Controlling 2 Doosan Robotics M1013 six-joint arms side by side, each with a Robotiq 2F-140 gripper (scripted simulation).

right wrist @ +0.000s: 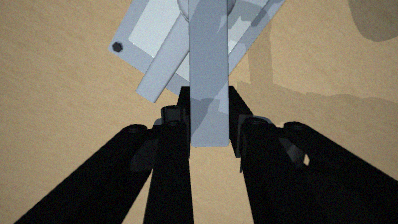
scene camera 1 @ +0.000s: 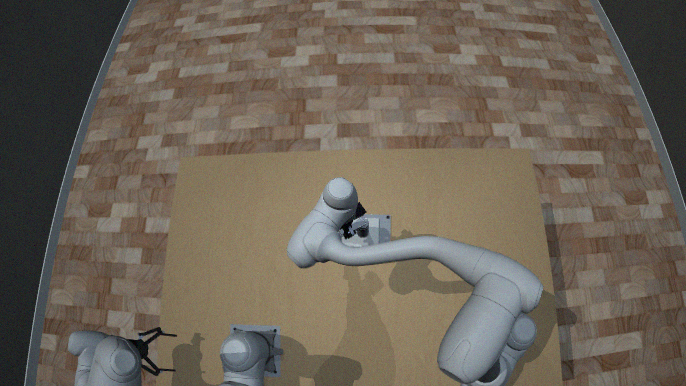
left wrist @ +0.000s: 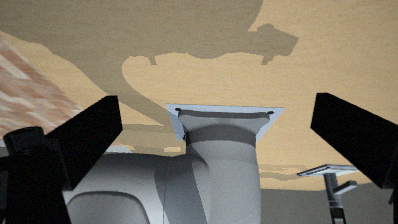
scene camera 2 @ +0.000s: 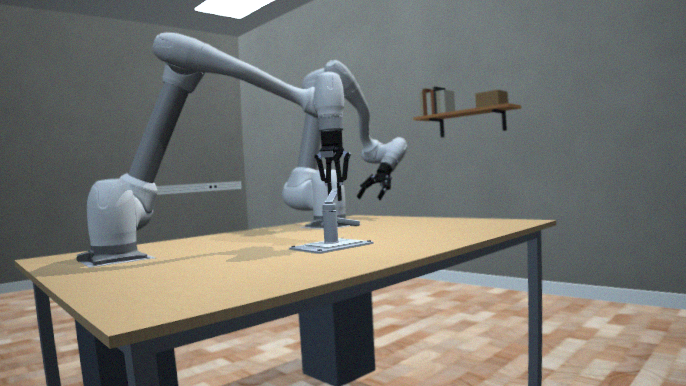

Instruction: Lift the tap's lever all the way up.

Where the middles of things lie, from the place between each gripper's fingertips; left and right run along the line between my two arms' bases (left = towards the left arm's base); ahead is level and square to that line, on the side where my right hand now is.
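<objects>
The grey tap (scene camera 2: pixel 330 220) is 70 mm below my right hand, 40 mm to the right of it and 30 mm ahead of it. Measured from my left hand, the tap is 510 mm ahead and 790 mm to the right.
</objects>
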